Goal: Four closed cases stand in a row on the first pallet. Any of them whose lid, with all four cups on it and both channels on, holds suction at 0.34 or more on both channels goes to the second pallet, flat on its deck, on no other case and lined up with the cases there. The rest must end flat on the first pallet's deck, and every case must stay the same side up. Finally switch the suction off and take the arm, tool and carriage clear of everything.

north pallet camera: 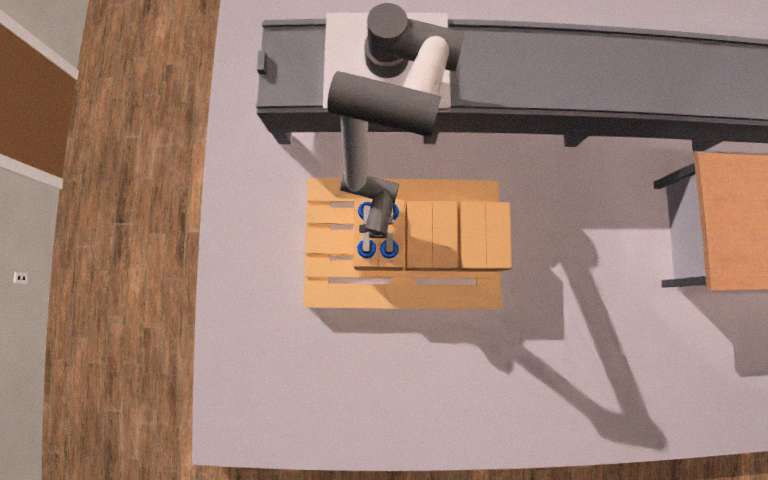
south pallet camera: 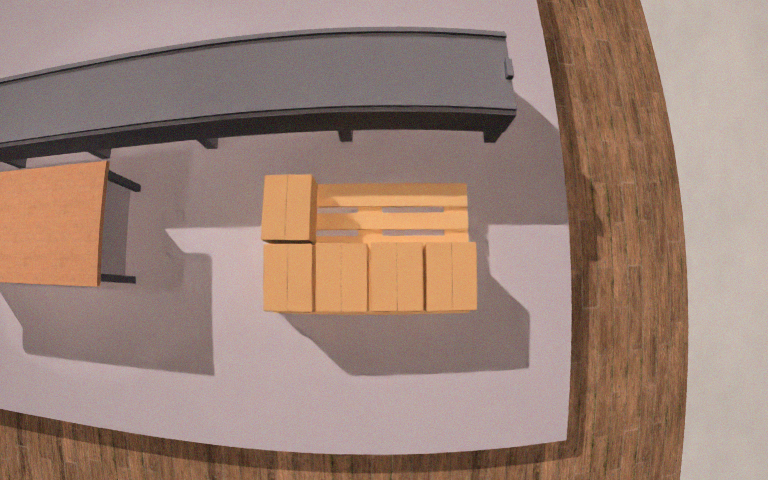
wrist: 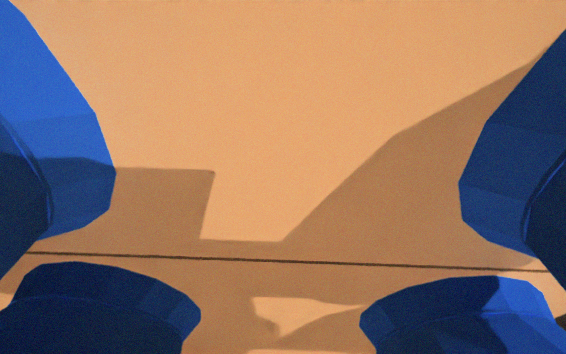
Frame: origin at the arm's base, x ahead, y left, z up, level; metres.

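Where they show: hand at its tool point: (wrist: 283, 220); arm's base at its link origin: (north pallet camera: 386, 58).
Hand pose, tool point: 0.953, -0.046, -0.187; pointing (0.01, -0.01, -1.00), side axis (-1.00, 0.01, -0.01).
Note:
Things, the pixels of their top centre, and the offset from my tool point, as dx, dy, dz. Level surfaces: height alone.
- leftmost case at its top centre: (wrist: 251, 265) (north pallet camera: 378, 233) +0.014, +0.004, +0.025
- middle case at its top centre: (north pallet camera: 432, 234) +0.016, +0.302, +0.010
- right case at its top centre: (north pallet camera: 486, 234) +0.019, +0.605, +0.010
- orange-brown table at its surface level: dz +0.147
My gripper (north pallet camera: 378, 229) (wrist: 280, 200) has its four blue cups over the lid of the leftmost case (north pallet camera: 377, 261) (wrist: 280, 75) on the first pallet (north pallet camera: 339, 297). The cups look at or very near the lid; the suction cannot be seen. This case stands flat in the row. Beside it stand a middle case (north pallet camera: 419, 234) and a right case (north pallet camera: 473, 234), lids up. On the second pallet (south pallet camera: 396, 195) one closed case (south pallet camera: 274, 208) stands at the back left, behind a front row with a left case (south pallet camera: 274, 277), two middle cases (south pallet camera: 328, 277) (south pallet camera: 382, 277) and a right case (south pallet camera: 464, 277).
The arm's carriage (north pallet camera: 345, 50) is near the left end of the grey rail (north pallet camera: 566, 73) (south pallet camera: 339, 67) in the north view. An orange-brown table (north pallet camera: 736, 226) (south pallet camera: 50, 226) stands between the pallets. End stops (north pallet camera: 261, 62) (south pallet camera: 508, 68) sit at the rail's ends.

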